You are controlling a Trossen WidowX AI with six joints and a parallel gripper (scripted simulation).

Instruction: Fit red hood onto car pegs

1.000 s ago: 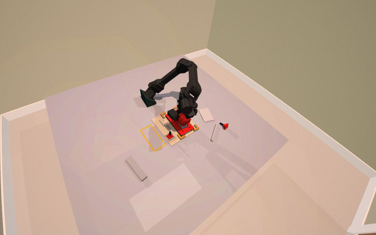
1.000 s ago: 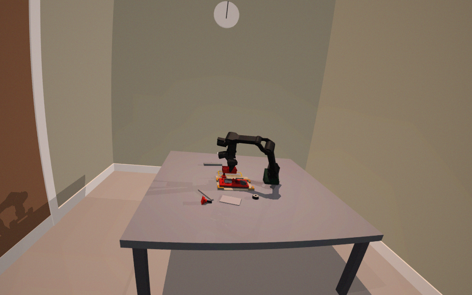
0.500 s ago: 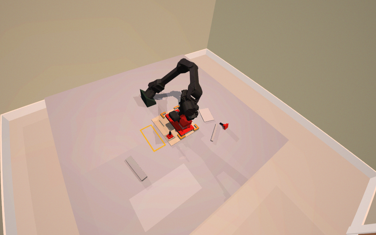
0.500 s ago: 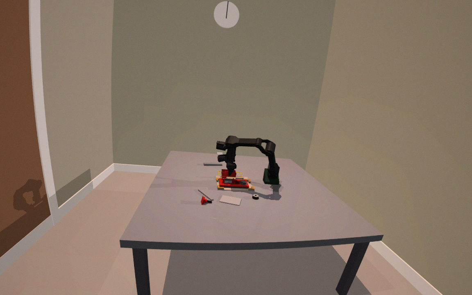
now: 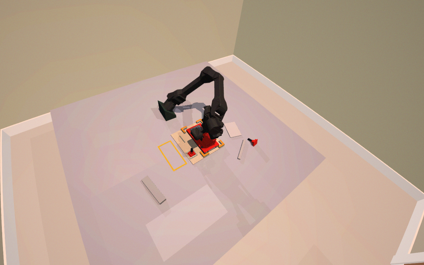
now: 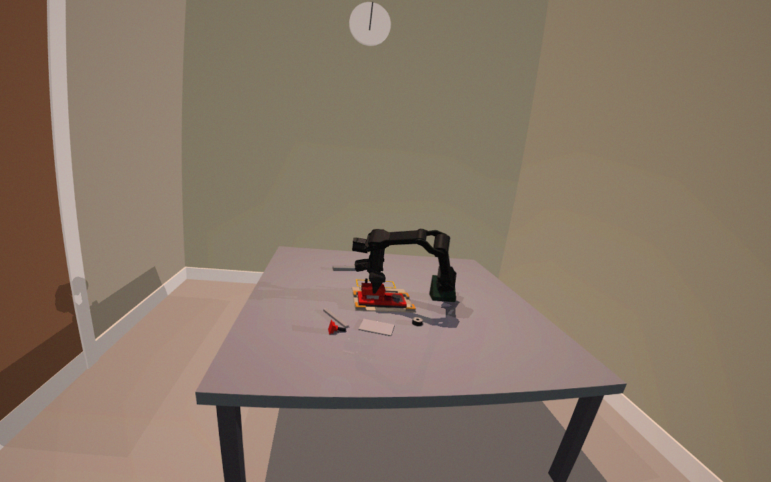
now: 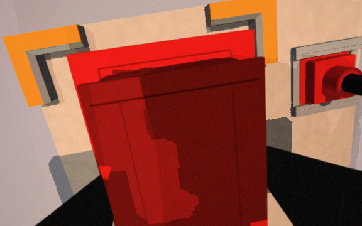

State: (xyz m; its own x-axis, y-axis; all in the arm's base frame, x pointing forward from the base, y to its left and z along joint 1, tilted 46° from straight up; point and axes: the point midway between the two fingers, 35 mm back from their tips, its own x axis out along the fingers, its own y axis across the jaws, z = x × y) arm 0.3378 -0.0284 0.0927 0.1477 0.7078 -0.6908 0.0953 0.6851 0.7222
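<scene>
Right now my gripper tip is 1 cm to the right of the grey engine block and 3 cm above it. The rest, counted from my gripper tip: red hood: 1 cm above; then grey holder: 1 cm ahead, 11 cm to the right, 2 cm below; then pale plate: 2 cm ahead, 21 cm to the left, 6 cm below.
</scene>
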